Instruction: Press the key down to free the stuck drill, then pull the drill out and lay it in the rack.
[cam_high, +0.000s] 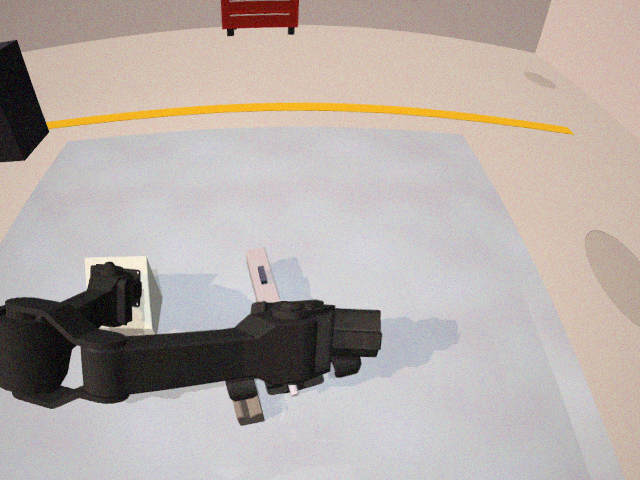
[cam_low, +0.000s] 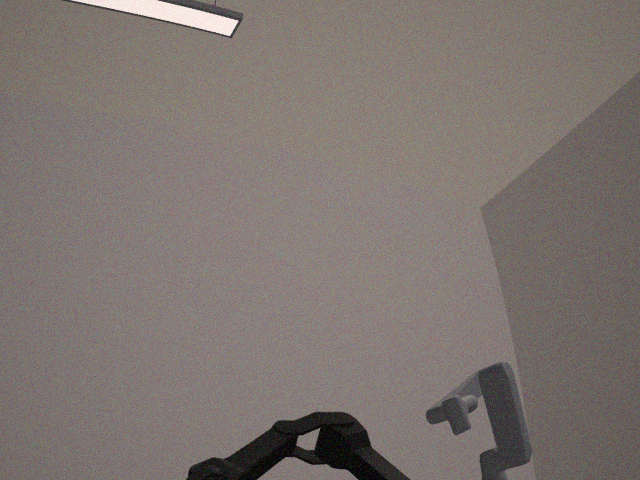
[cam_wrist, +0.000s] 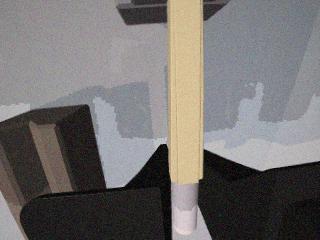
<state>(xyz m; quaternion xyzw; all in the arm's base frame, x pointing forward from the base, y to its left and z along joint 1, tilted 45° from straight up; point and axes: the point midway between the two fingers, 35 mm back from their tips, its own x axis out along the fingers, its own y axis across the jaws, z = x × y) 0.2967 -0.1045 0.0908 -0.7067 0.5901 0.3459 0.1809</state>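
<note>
The drill lies 1 cm behind my gripper tip, 4 cm to the left of it and 3 cm above it. The rest, counted from my gripper tip: dark key: 5 cm behind, 18 cm to the left, 4 cm above; brown grooved rack: 7 cm behind, 2 cm to the right; grey block: 4 cm behind, 16 cm to the left, 3 cm above.
</note>
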